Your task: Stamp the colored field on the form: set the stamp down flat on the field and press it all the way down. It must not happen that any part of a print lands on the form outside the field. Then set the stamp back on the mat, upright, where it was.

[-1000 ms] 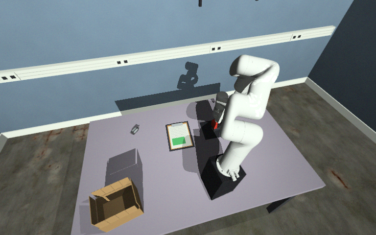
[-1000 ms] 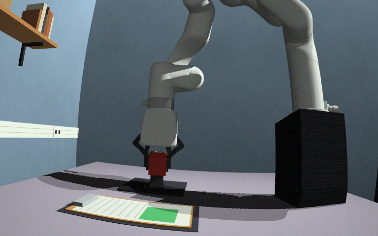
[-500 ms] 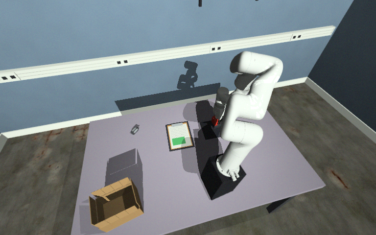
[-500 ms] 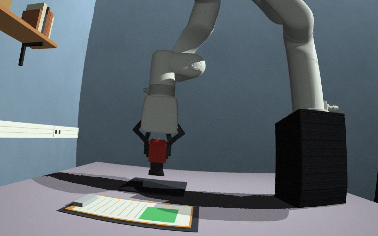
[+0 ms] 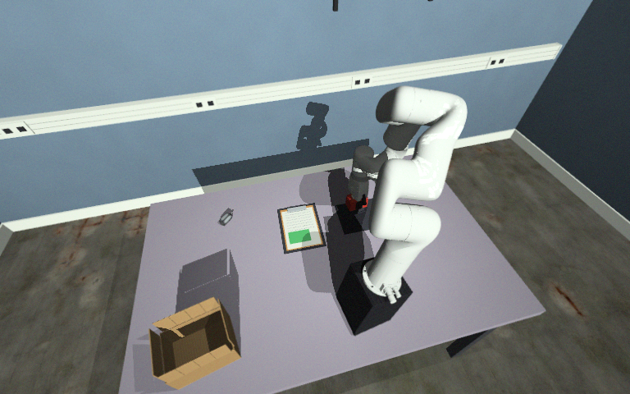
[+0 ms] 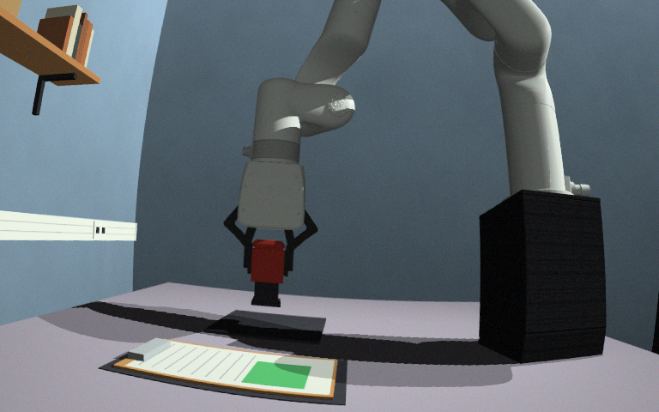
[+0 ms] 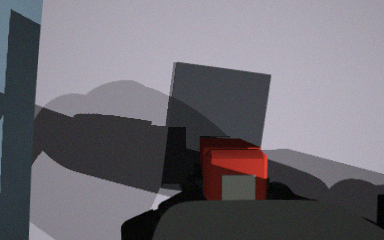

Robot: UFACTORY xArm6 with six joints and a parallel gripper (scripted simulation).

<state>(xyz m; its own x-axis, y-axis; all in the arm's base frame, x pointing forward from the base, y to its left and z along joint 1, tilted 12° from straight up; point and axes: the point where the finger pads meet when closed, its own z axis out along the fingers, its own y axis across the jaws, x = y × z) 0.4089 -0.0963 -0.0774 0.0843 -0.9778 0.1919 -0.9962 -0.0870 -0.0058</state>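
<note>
My gripper is now 20 mm above the red stamp. Round my hand: grey object: 140 mm ahead, 570 mm to the left, 90 mm below; dark mat: 10 mm behind, 40 mm to the right, 110 mm below; clipboard: 30 mm ahead, 260 mm to the left, 100 mm below.
</note>
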